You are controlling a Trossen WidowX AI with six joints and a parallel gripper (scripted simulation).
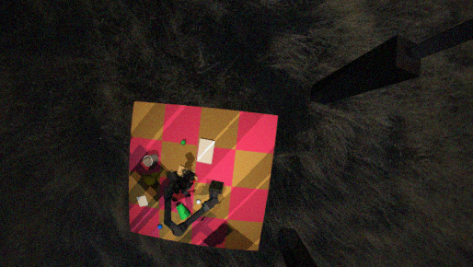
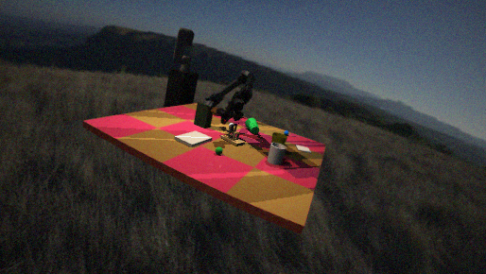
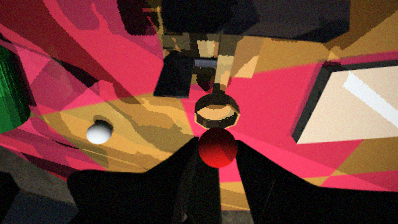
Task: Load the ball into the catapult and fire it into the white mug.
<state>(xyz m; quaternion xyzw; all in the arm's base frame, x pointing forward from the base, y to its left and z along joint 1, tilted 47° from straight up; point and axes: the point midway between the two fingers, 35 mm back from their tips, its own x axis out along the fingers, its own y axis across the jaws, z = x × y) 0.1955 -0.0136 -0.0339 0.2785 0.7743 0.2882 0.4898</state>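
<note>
My gripper tip is now 70 mm short of the wooden catapult, 40 mm above it and 10 mm to the right of it. Round my gripper tip: green ball: 270 mm to the right, 170 mm ahead, 70 mm below; red ball: 10 mm above; white ball: 220 mm to the left, 70 mm below, 60 mm behind.
</note>
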